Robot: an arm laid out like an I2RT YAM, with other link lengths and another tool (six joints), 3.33 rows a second.
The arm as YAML. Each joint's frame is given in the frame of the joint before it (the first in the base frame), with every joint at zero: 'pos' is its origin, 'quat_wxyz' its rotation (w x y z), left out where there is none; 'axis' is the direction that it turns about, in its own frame. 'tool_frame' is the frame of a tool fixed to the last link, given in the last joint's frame.
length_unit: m
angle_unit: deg
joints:
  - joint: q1
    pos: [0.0, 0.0, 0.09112]
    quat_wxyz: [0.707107, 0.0, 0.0, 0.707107]
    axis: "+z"
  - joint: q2
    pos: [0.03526, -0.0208, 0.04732]
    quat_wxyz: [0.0, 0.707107, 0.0, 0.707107]
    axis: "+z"
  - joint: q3
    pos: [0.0, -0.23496, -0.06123]
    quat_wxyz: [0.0, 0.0, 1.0, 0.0]
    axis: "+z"
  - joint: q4
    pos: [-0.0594, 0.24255, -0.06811]
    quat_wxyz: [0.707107, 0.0, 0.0, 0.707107]
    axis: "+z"
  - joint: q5
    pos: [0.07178, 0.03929, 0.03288]
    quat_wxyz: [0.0, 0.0, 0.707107, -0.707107]
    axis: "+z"
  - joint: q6
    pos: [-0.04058, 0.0, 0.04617]
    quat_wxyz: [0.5, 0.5, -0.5, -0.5]
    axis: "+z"
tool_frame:
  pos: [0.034, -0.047, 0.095]
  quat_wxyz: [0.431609, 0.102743, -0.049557, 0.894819]
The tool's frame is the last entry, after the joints.
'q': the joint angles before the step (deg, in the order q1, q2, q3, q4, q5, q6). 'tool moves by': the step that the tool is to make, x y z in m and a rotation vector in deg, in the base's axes. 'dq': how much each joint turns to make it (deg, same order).
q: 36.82, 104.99, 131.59, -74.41, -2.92, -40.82
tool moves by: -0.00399, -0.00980, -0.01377, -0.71, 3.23, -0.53
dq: -1.07, -2.17, -4.27, -0.89, -1.37, 0.46
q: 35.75, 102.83, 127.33, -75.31, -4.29, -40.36
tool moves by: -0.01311, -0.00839, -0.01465, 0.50, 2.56, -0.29
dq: -0.16, -5.43, -9.39, 2.28, -1.41, 1.29
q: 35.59, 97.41, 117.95, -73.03, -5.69, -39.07
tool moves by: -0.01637, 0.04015, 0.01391, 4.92, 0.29, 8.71
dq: 3.33, 3.56, 5.41, 0.64, -6.56, -1.66
